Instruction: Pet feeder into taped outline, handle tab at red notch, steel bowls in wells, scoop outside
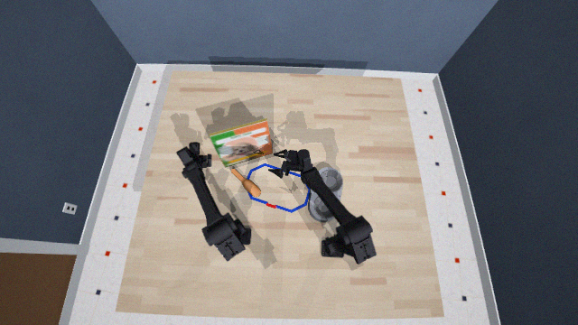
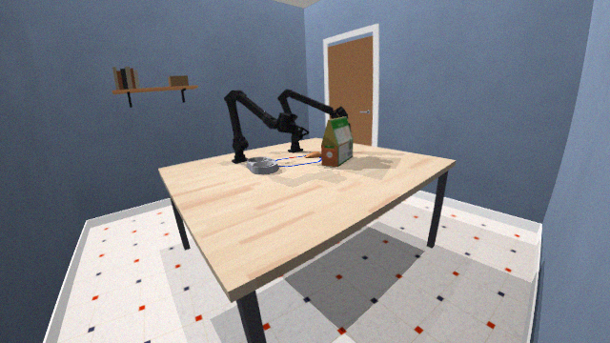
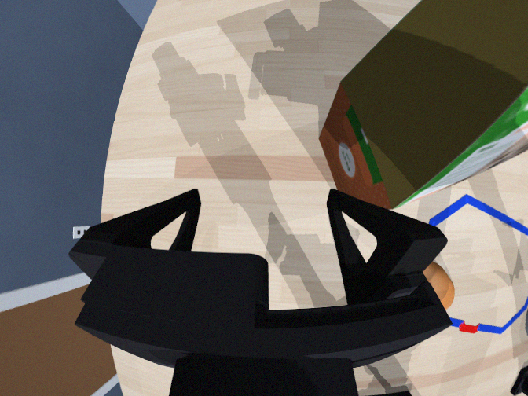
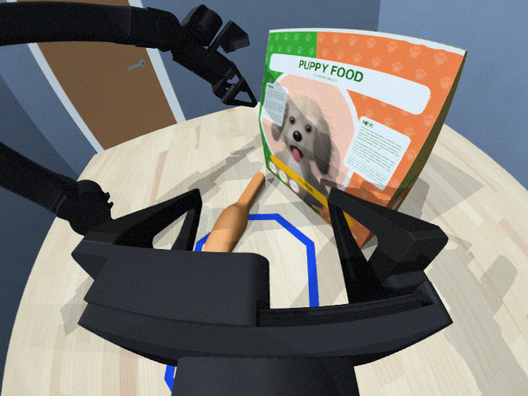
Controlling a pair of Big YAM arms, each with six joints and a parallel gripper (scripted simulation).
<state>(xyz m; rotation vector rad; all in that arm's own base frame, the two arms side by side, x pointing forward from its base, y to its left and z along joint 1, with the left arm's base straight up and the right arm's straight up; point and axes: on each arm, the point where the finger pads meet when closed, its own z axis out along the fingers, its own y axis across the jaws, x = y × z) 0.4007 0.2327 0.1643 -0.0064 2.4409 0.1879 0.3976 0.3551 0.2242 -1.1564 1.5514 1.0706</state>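
My left hand is 80 mm past the orange-brown scoop, 260 mm to the left of it and 140 mm above it. From my left hand the other things lie so: puppy food bag: 130 mm ahead, 210 mm to the right, 20 mm below; then blue taped outline: 70 mm behind, 440 mm to the right, 160 mm below; then grey pet feeder: 70 mm behind, 720 mm to the right, 150 mm below.
My right hand is 200 mm above the orange-brown scoop, 140 mm to the right of it and 80 mm past it. The rest, counted from my right hand: puppy food bag: 190 mm to the left, 130 mm ahead, 80 mm below; blue taped outline: 220 mm below, 70 mm behind, 30 mm to the right; grey pet feeder: 310 mm to the right, 210 mm below, 70 mm behind.
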